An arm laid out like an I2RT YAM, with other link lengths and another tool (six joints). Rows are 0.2 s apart.
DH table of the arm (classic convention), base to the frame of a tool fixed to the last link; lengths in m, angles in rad. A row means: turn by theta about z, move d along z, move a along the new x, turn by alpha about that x. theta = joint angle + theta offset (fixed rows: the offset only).
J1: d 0.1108, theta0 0, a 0.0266, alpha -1.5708
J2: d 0, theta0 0, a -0.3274, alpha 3.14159
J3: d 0, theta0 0.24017, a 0.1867, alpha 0
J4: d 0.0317, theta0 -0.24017, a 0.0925, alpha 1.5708
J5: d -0.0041, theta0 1.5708, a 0, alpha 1.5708
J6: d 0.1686, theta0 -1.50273, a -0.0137, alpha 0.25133
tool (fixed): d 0.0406, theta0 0, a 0, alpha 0
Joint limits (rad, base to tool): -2.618..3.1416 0..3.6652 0..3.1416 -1.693..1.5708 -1.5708..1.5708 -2.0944..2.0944
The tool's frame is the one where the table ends.
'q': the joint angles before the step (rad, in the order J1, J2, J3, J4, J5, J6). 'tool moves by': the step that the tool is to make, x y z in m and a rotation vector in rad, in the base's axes. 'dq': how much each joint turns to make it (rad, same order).
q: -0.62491 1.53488 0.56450 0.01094 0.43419 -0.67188
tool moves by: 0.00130 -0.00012 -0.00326 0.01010 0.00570 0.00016
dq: -0.00072 0.01509 0.00534 -0.00172 -0.00449 0.00224
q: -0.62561 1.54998 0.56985 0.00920 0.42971 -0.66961
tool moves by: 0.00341 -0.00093 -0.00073 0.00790 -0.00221 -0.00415
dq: 0.00159 0.01262 0.01637 -0.01072 -0.00315 0.00998
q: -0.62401 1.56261 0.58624 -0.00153 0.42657 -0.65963
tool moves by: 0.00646 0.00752 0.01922 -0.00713 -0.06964 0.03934
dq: 0.00115 -0.08705 0.00857 -0.03043 -0.05062 -0.01145
